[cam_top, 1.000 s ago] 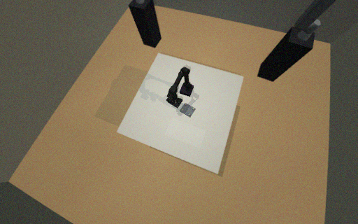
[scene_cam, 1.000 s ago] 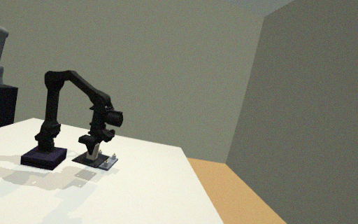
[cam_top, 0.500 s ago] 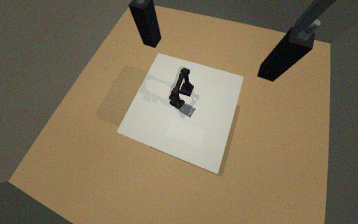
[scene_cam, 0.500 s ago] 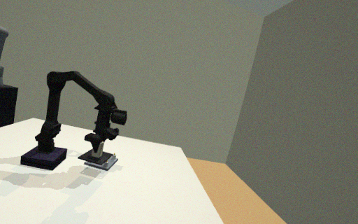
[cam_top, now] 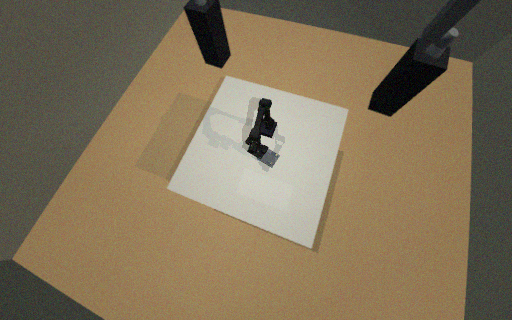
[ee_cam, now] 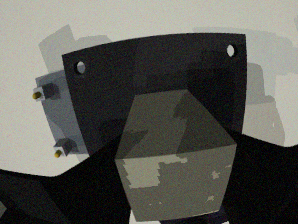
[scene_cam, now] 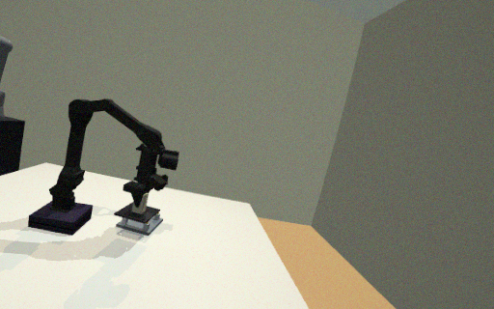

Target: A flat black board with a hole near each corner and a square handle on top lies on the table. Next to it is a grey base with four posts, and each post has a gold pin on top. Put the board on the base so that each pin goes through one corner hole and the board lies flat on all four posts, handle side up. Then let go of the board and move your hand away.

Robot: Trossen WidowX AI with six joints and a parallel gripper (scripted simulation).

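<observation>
My gripper tip is now 10 mm past the grey base, 100 mm to the right of it and 110 mm above it. The rest, counted from my gripper tip: flat black board: 10 mm below.
</observation>
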